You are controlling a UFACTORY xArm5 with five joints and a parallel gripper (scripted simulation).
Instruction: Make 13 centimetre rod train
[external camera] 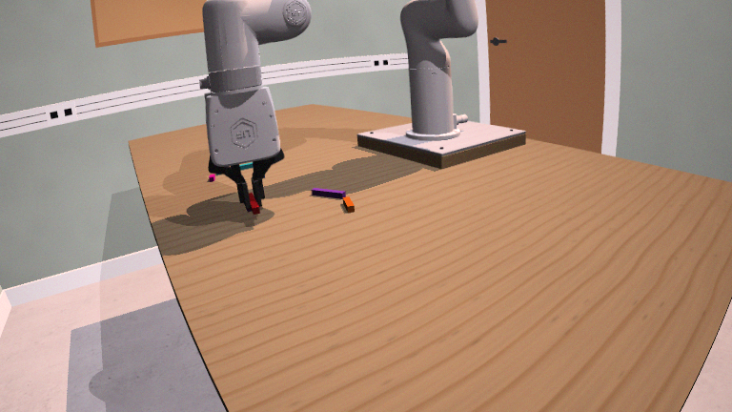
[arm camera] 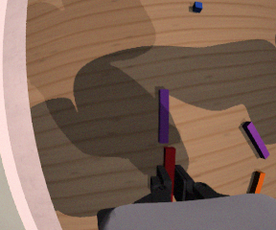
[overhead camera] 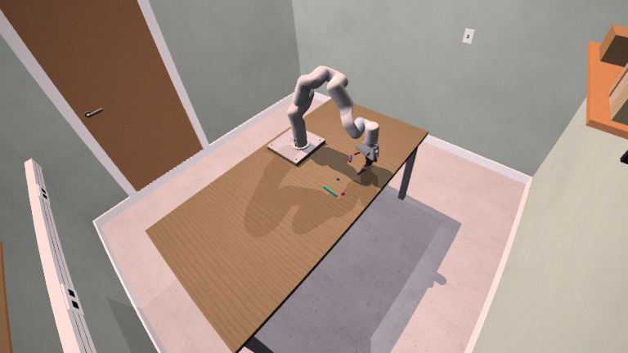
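My gripper is now 130 mm past the orange rod, 50 mm to the right of it and 40 mm above it. Also, from my hand: magenta rod: 270 mm to the right, 40 mm below, 20 mm ahead; then blue rod: 210 mm to the right, 70 mm behind, 40 mm below; then red rod: 20 mm below.
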